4 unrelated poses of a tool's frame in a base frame.
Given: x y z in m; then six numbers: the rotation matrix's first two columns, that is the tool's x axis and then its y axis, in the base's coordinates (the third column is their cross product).
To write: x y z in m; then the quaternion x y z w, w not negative. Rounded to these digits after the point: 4 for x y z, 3 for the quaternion.
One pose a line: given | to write
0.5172, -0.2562, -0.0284, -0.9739, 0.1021, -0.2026, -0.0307, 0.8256, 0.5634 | 0.5172, -0.2562, -0.0284, 0.019, 0.949, 0.295, 0.113
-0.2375, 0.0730, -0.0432, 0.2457, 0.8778, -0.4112, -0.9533, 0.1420, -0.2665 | -0.2375, 0.0730, -0.0432, -0.241, 0.078, 0.609, 0.752
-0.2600, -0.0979, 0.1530, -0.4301, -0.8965, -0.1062, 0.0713, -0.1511, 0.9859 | -0.2600, -0.0979, 0.1530, 0.385, -0.536, -0.654, 0.370
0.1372, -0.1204, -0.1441, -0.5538, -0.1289, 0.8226, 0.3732, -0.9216, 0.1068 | 0.1372, -0.1204, -0.1441, -0.450, -0.136, -0.871, 0.144
